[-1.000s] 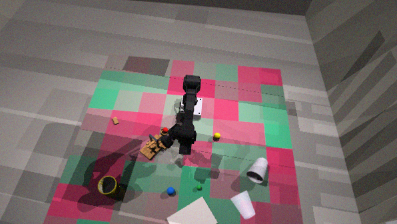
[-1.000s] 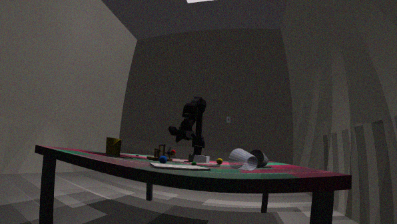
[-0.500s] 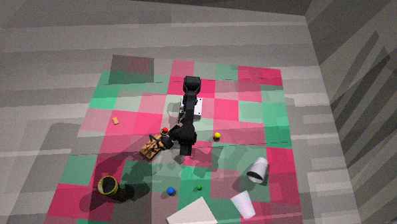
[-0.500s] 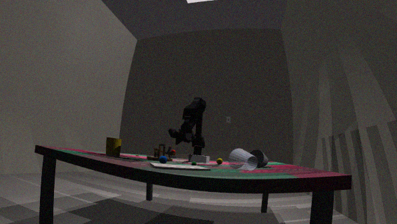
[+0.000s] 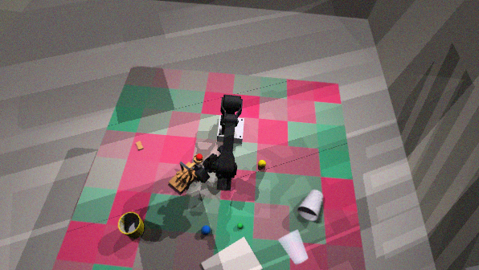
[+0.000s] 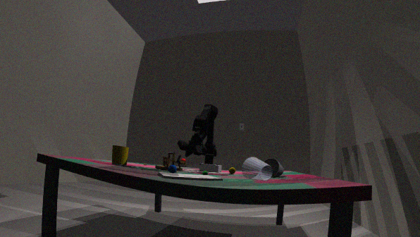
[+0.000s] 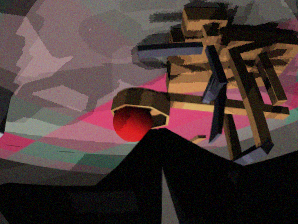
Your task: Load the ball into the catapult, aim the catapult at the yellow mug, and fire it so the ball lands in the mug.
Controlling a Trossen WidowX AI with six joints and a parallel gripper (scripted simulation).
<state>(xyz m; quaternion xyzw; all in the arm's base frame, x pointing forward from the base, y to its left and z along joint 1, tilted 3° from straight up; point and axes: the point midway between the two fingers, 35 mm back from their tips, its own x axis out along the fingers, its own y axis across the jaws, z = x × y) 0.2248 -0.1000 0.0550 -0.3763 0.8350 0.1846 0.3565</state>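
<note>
My gripper tip is now 40 mm past the red ball, 30 mm to the left of it and 30 mm above it. The rest, counted from my gripper tip: catapult: 20 mm ahead, 60 mm to the right, 40 mm below; then yellow ball: 20 mm behind, 280 mm to the left, 70 mm below; then blue ball: 300 mm ahead, 10 mm to the left, 70 mm below.
</note>
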